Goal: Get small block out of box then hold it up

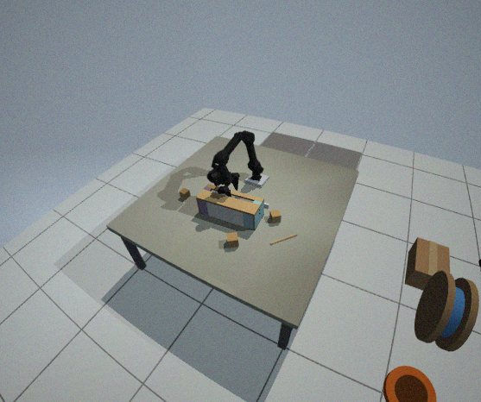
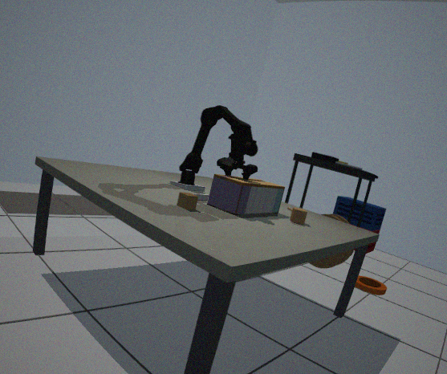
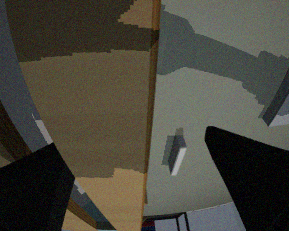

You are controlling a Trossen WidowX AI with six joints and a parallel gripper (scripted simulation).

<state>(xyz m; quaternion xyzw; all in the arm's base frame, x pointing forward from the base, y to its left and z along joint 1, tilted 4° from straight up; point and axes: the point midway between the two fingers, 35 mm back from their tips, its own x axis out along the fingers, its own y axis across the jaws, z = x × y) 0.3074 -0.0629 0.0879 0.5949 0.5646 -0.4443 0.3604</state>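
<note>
Right now the small tan block is 50 mm ahead of my gripper tip, 30 mm to the left of it and 10 mm below it. Round my gripper tip: thin wooden stick 180 mm ahead, 360 mm to the left, 90 mm below; then box 40 mm ahead, 10 mm to the left, 30 mm below.
</note>
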